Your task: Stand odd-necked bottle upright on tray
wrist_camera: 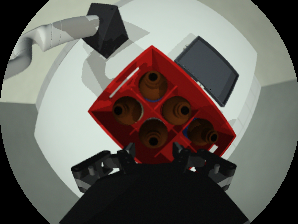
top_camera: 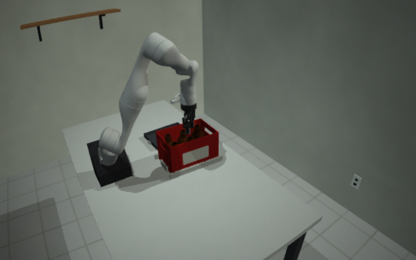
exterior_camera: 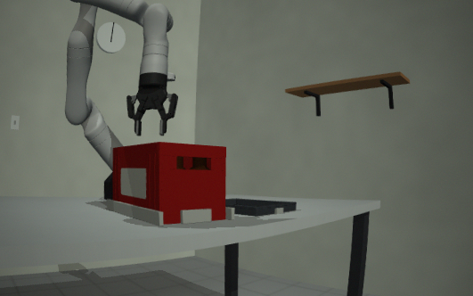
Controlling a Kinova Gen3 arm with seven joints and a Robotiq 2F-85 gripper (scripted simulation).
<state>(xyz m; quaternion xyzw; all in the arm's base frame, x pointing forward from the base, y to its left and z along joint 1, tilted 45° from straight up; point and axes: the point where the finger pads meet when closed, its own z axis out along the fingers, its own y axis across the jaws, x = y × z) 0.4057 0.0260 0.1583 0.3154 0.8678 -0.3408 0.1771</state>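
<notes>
Now: hand 13 cm above the red crate and 4 cm to the right of it. Round my hand: dark tray (32 cm to the left, 20 cm below, 1 cm behind).
</notes>
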